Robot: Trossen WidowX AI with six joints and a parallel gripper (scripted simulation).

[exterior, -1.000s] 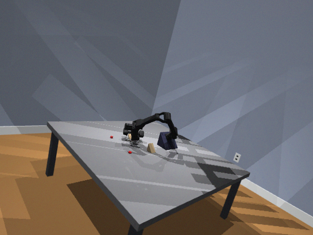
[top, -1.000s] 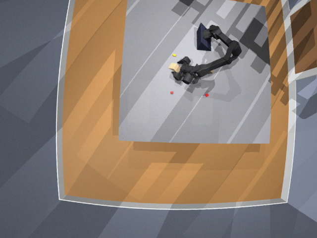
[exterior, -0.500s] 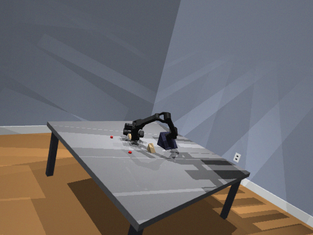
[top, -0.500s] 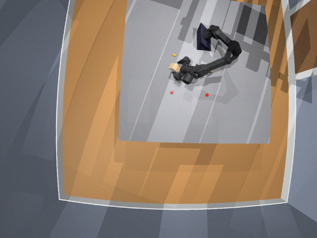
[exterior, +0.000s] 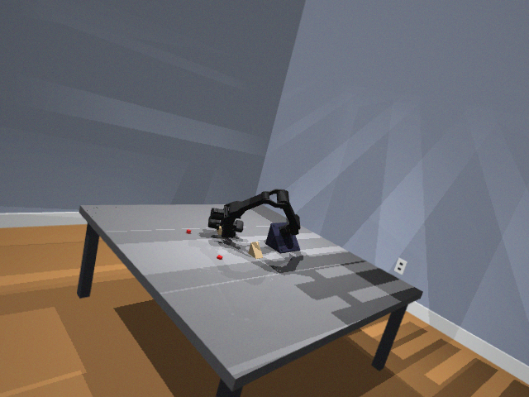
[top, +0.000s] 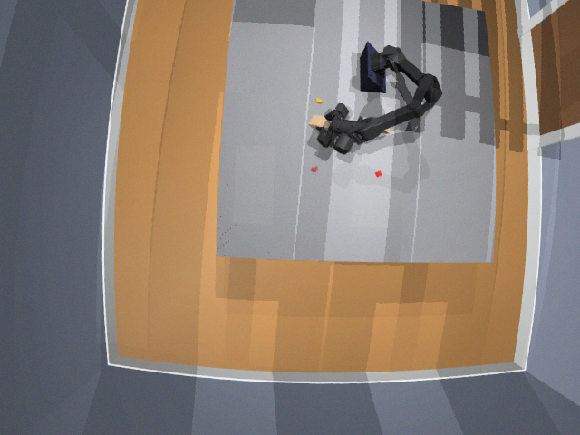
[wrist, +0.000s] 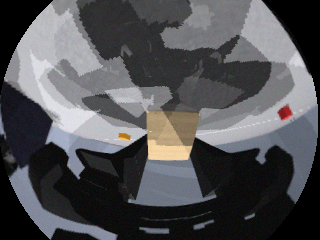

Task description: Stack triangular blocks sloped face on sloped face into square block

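My gripper tip is now 110 mm past the small orange piece, 10 mm to the right of it and 10 mm above it.
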